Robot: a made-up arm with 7 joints.
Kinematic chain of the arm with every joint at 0, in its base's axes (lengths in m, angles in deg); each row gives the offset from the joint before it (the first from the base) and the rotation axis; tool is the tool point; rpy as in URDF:
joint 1: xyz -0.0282 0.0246 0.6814 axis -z
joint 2: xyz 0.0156 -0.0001 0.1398 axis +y
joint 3: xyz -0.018 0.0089 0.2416 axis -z
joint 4: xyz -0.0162 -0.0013 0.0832 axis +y
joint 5: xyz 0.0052 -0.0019 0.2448 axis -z
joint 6: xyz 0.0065 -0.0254 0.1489 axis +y
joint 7: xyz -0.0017 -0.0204 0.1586 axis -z
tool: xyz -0.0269 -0.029 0.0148 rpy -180 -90 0
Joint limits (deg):
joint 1: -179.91..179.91
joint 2: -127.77..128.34
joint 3: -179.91..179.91
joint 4: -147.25..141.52
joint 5: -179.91..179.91
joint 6: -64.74..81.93
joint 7: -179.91..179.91
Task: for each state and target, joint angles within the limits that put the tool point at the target. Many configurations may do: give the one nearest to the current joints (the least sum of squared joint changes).
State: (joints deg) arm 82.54 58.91 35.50 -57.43 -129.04 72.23 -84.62
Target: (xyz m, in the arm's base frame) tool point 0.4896 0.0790 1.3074
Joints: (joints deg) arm 53.01 50.12 44.83 -61.98 -129.59 58.70 -82.06
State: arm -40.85 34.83 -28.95 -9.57 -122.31 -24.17 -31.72
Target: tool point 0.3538 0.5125 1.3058
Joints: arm -43.15 29.31 -29.44 21.35 -125.21 -55.81 -25.34
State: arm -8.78 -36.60 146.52 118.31 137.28 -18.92 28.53
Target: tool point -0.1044 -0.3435 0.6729
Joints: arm -14.10 -34.52 137.13 125.60 137.96 -25.30 28.80
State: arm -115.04 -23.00 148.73 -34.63 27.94 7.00 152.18
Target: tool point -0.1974 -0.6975 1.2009
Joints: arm -104.33 -72.13 123.83 -44.96 31.94 14.99 154.42
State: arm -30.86 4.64 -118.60 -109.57 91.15 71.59 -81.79
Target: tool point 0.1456 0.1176 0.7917
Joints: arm -34.62 -15.44 -121.07 -146.42 113.02 81.93 -86.89
